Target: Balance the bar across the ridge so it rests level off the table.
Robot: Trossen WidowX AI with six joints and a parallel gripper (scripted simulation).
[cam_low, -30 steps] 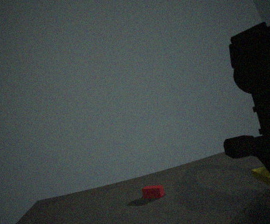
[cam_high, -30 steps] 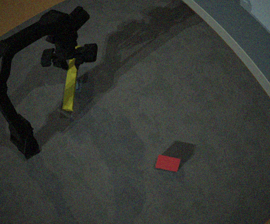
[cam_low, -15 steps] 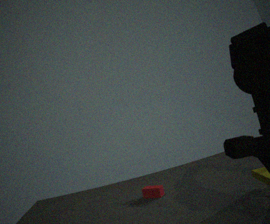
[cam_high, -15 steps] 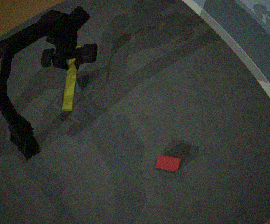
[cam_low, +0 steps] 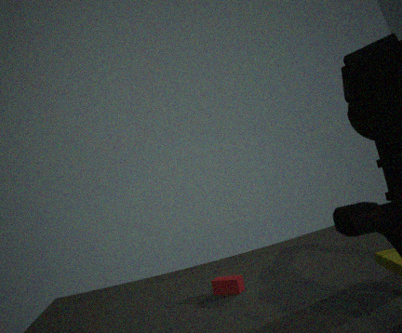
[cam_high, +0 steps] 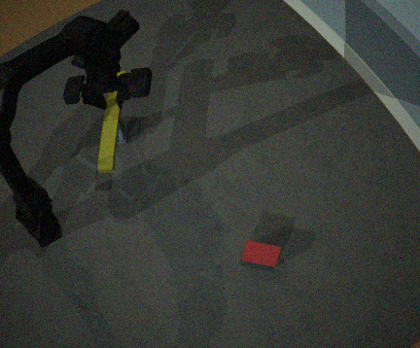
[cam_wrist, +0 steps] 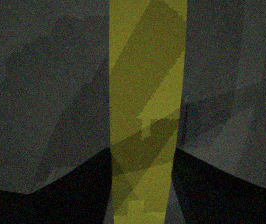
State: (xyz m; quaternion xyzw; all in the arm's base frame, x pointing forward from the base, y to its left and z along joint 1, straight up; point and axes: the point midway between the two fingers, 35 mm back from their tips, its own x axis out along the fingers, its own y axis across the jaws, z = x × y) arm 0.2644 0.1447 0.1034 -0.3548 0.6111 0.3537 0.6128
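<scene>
Now: gripper tip 10 mm past the yellow bar and 20 mm to the left of it. The rest, counted from my gripper tip: red block (110 mm ahead, 410 mm to the right, 50 mm below).
</scene>
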